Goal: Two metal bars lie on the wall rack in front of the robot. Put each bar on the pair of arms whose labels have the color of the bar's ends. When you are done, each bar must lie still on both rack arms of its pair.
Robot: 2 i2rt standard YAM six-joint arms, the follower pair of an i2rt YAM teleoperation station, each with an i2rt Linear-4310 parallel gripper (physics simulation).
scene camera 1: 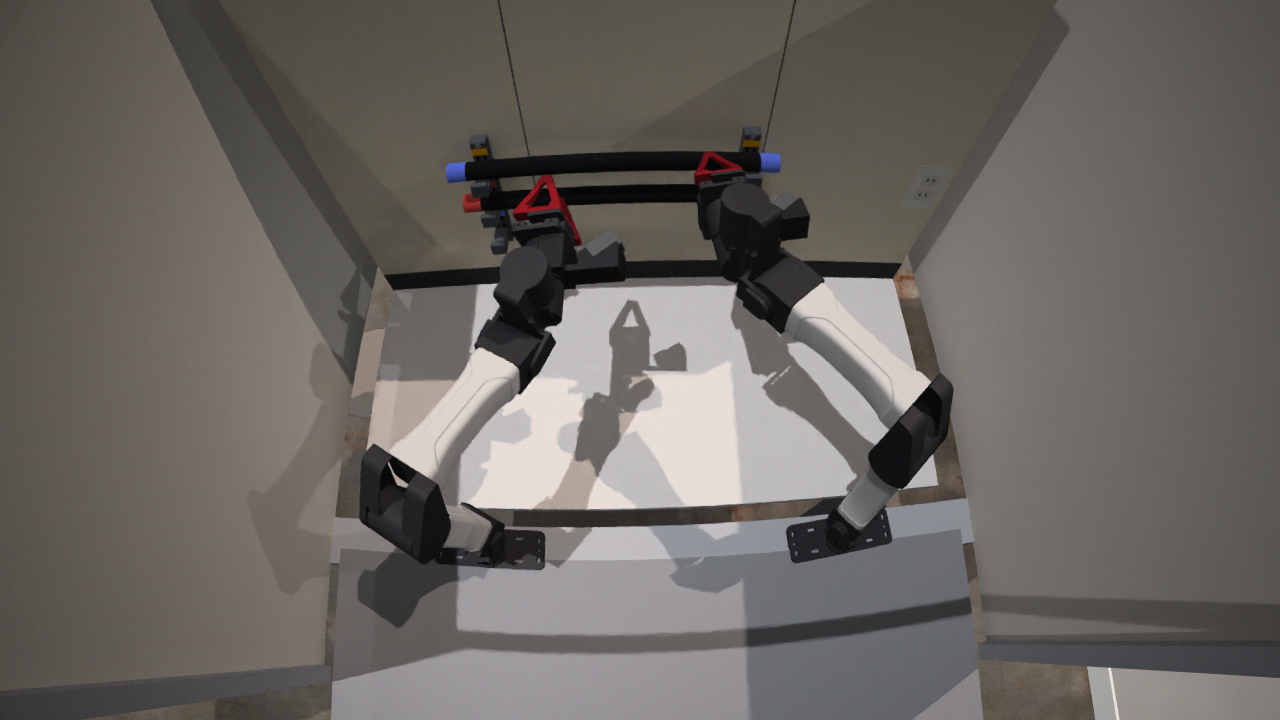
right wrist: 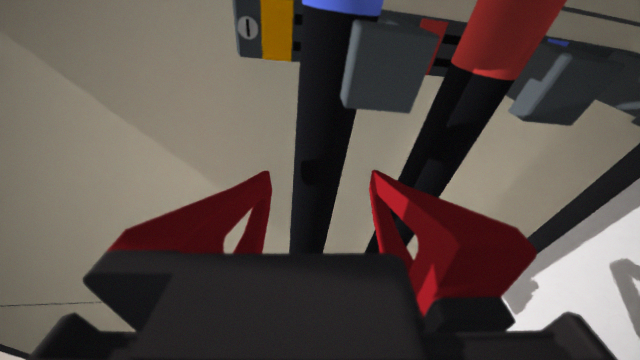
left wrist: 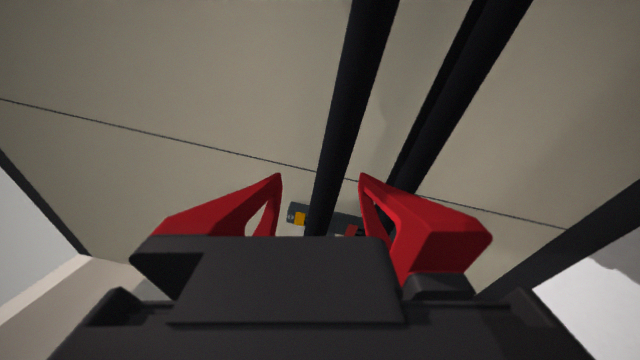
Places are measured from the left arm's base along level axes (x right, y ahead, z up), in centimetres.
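Where they show: left gripper, fingertip midpoint: (scene camera 1: 553, 187) (left wrist: 320, 180); right gripper, fingertip midpoint: (scene camera 1: 709, 167) (right wrist: 320, 180); left arm's base, origin of the base link: (scene camera 1: 489, 548); right arm's base, origin of the base link: (scene camera 1: 839, 535).
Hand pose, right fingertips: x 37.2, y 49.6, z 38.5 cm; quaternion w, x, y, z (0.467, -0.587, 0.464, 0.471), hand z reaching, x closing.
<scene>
Each offset is from my right fingertips to the centre of the thing. "spot": to the spot under its first point. Level surfaces: height alone.
The blue-ended bar @(dx -14.5, dy +1.2, dz -0.1 cm) (scene camera 1: 608, 162) (left wrist: 340, 125) (right wrist: 322, 135) lies across the upper rack arms, beside yellow labels. The red-ended bar @(dx -14.8, dy +1.2, dz -7.6 cm) (scene camera 1: 644, 196) (left wrist: 467, 75) (right wrist: 492, 45) lies below it; its right end is hidden behind the right arm in the scene view. Grey rack arms (right wrist: 382, 70) show under both bars in the right wrist view, with red and blue labels near them. My left gripper (scene camera 1: 547, 181) (left wrist: 320, 180) is open, its fingertips apart on either side of the blue-ended bar's line. My right gripper (scene camera 1: 713, 157) (right wrist: 320, 180) is open around the line of the blue-ended bar near its right end.
Rack mounts with yellow labels @(spot: dx -34.4, dy +2.3, dz +2.6 cm) (scene camera 1: 480, 151) @(dx +6.5, dy +1.5, dz -8.1 cm) (scene camera 1: 751, 142) stand on the wall. More grey arms (scene camera 1: 499, 242) stick out lower at the left. A wall outlet @(spot: dx +41.4, dy +5.9, dz -7.1 cm) (scene camera 1: 927, 187) is at the right. High side walls flank both robot arms, and a white mat @(dz -37.3 cm) (scene camera 1: 689, 456) lies below.
</scene>
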